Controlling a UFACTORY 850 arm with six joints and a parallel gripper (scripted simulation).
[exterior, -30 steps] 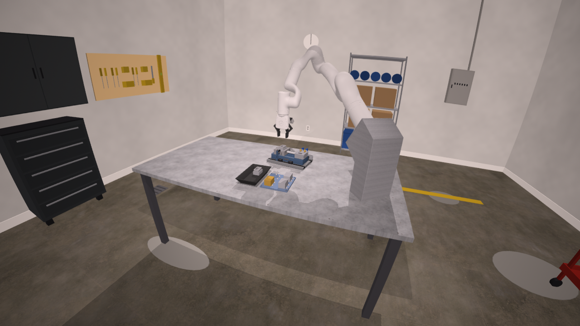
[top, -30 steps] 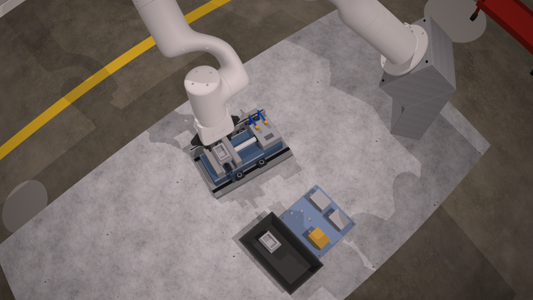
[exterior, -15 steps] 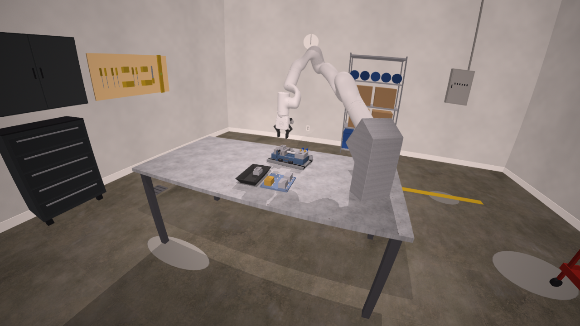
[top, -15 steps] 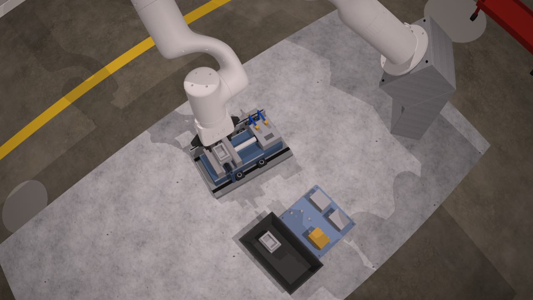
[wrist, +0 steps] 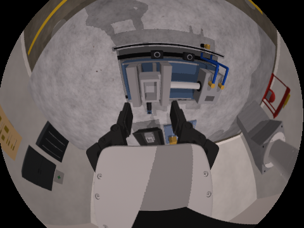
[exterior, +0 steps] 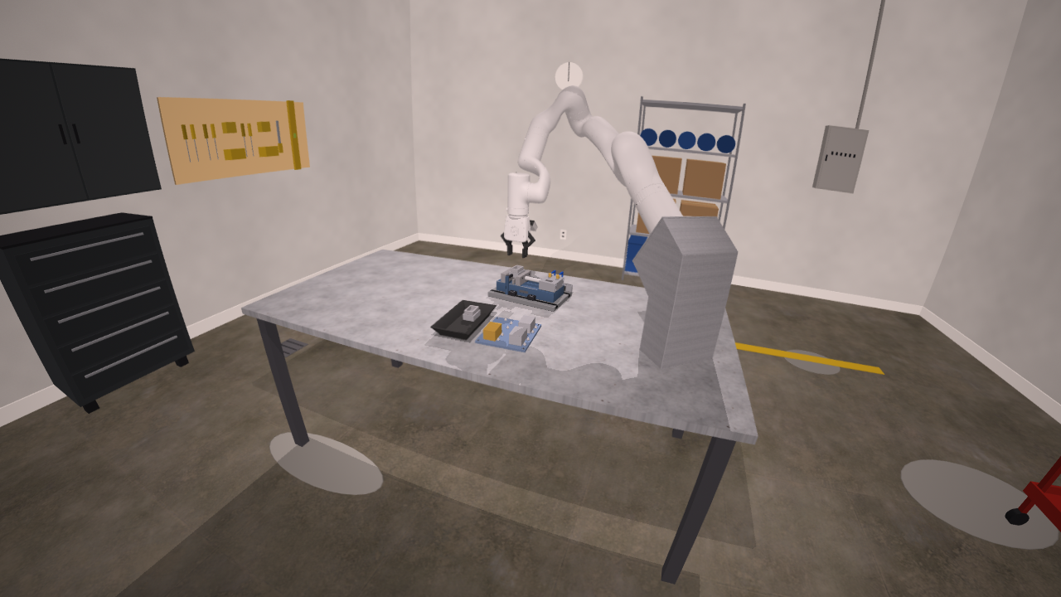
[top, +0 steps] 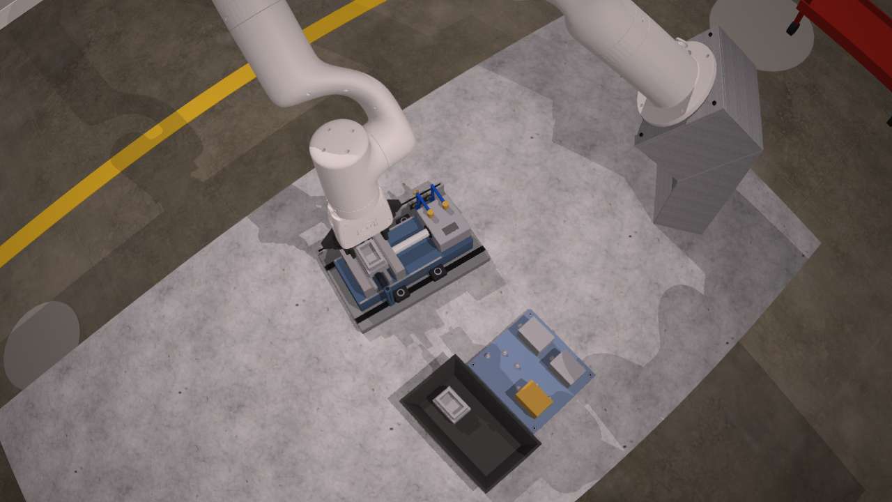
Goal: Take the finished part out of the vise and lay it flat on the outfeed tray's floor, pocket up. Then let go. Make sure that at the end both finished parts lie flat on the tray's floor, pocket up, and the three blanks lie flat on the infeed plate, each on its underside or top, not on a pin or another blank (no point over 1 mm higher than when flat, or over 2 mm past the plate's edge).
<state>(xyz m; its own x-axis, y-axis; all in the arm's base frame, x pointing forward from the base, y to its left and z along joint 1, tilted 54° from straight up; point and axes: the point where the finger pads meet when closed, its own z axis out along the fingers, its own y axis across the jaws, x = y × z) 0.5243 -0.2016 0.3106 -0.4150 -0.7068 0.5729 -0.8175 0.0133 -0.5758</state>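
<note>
My gripper is now 60 mm past the vise, 30 mm to the right of it and 140 mm above it. Round my hand: blue fixture plate: 10 mm ahead, 370 mm to the left, 180 mm below; then yellow block: 70 mm ahead, 400 mm to the left, 150 mm below.
</note>
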